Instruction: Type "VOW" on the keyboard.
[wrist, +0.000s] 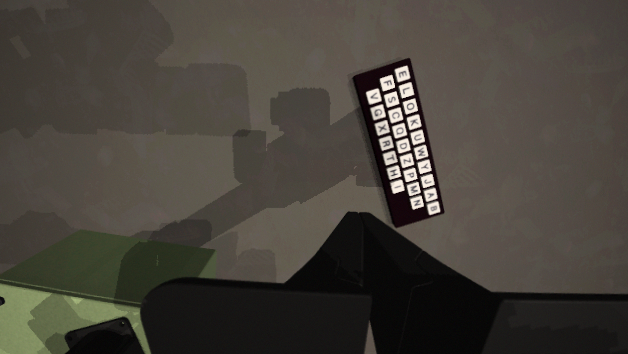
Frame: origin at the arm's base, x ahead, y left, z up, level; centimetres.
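Seen in the pictures: gripper, fingertip midpoint: (356, 223); arm's base, origin of the base link: (110, 353).
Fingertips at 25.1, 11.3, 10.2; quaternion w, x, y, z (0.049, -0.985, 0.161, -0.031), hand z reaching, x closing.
Pixels of each thing's top centre, then the offset from my fingertips to it, as dx, dy, dz. "*": a spot on its surface instead. Level surfaces: height alone.
- dark keyboard, surface spot: (405, 212) * +6.7, -10.6, -21.5
- V key, middle of its top: (373, 96) +6.2, +3.6, -21.0
- O key, middle of its top: (410, 106) +9.7, +1.5, -21.0
- W key, middle of its top: (421, 152) +9.9, -3.8, -21.0
- I key, middle of its top: (397, 186) +6.4, -7.0, -21.0
- table, its level: dz -22.8
A dark keyboard (405, 212) with white letter keys lies on the table, upper right of centre, its long side running nearly up and down in the view. The V key (373, 96) is near its top left. The O key (410, 106) is in the right row near the top. The W key (421, 152) is midway down that same row. My gripper (356, 223) is shut and empty. In the view its tips show just left of the keyboard's bottom end, nearest the I key (397, 186). They look to be above the table; how high I cannot tell.
A green block-like base (80, 255) shows at the lower left, with a black fitting (107, 340) on it. Shadows of the arm fall across the table (525, 150) on the left and reach the keyboard's left edge.
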